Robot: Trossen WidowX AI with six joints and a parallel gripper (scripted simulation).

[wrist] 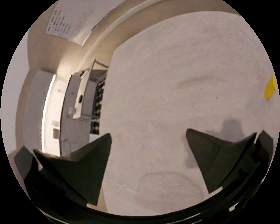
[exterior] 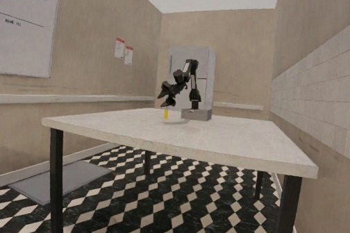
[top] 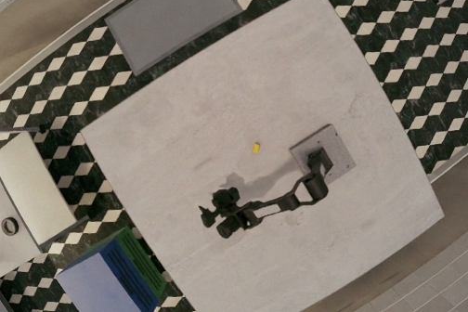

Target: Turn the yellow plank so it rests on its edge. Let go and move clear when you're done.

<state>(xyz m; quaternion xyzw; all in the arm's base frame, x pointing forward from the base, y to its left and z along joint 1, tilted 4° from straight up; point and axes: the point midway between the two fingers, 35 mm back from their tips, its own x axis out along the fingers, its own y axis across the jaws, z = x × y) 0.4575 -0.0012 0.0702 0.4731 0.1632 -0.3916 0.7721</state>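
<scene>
Right now the yellow plank is 24 cm behind my hand, 13 cm to the right of it and 12 cm below it.
</scene>
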